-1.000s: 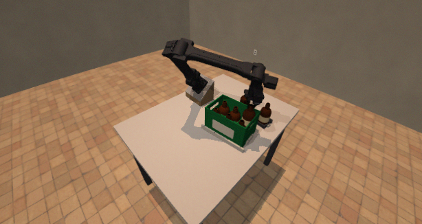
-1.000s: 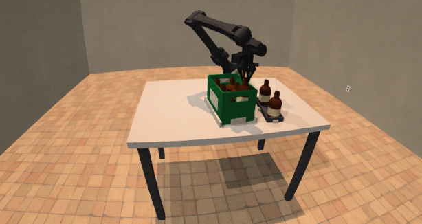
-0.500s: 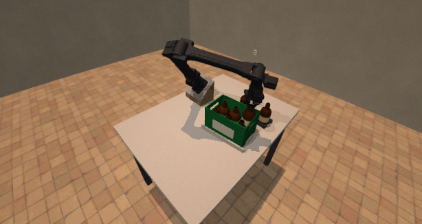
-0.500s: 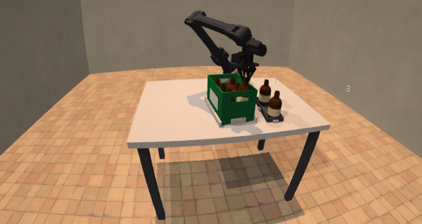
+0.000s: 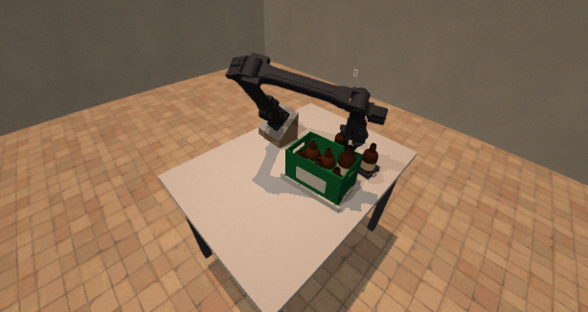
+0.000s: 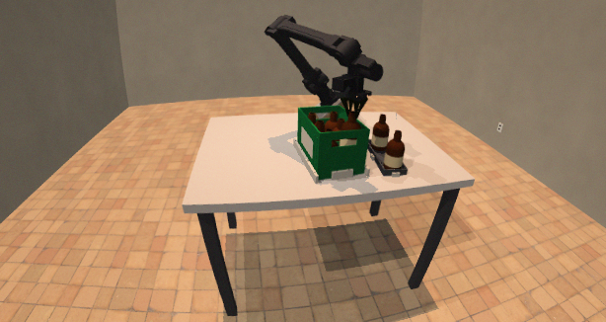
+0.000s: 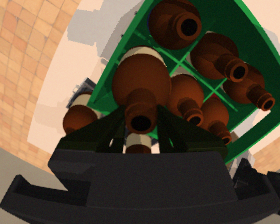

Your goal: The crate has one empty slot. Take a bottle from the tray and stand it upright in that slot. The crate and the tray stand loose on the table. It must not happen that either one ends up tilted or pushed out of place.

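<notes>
Right now my hand is 8 cm past the green crate, 6 cm to the left of it and 13 cm above it.
</notes>
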